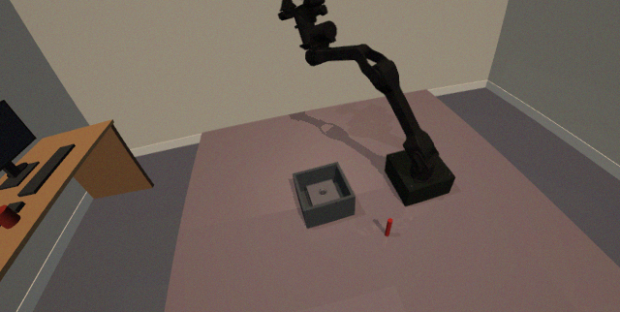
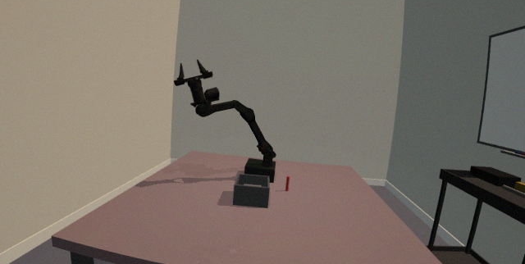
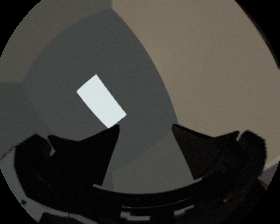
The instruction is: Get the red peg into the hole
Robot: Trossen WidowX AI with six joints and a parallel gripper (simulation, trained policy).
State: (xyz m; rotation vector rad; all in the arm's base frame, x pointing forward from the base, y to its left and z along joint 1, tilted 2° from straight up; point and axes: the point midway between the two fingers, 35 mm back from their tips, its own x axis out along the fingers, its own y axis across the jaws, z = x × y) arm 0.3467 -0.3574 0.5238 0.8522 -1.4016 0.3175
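Right now my gripper tip is 60 cm above the red peg, 50 cm to the right of it and 22 cm past it. Also, from my gripper tip: grey plate (60 cm below, 36 cm to the left, 3 cm behind); then dark grey box (62 cm below, 36 cm to the left, 3 cm behind).
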